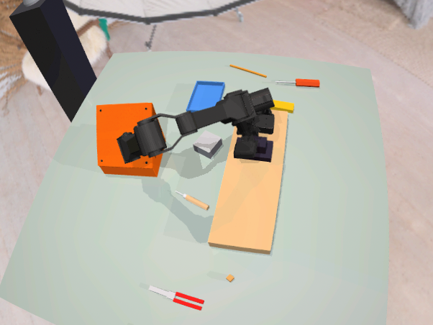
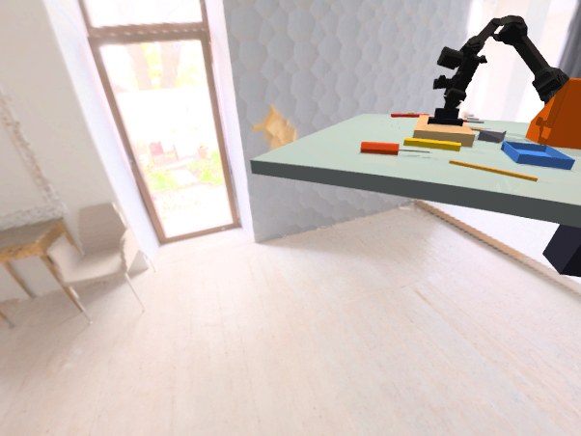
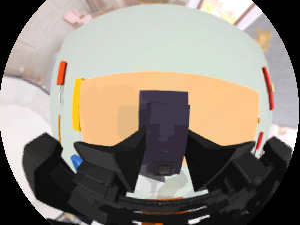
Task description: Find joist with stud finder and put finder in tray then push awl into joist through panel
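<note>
Now: gripper tip 190 mm past the blue tray, 290 mm to the right of it and 50 mm above it. From my gripper tip the other things lie so: stud finder: 20 mm behind, 20 mm above; yellow bar: 70 mm ahead, 240 mm to the left, 60 mm below; grey block: 170 mm behind, 50 mm to the left, 50 mm below.
</note>
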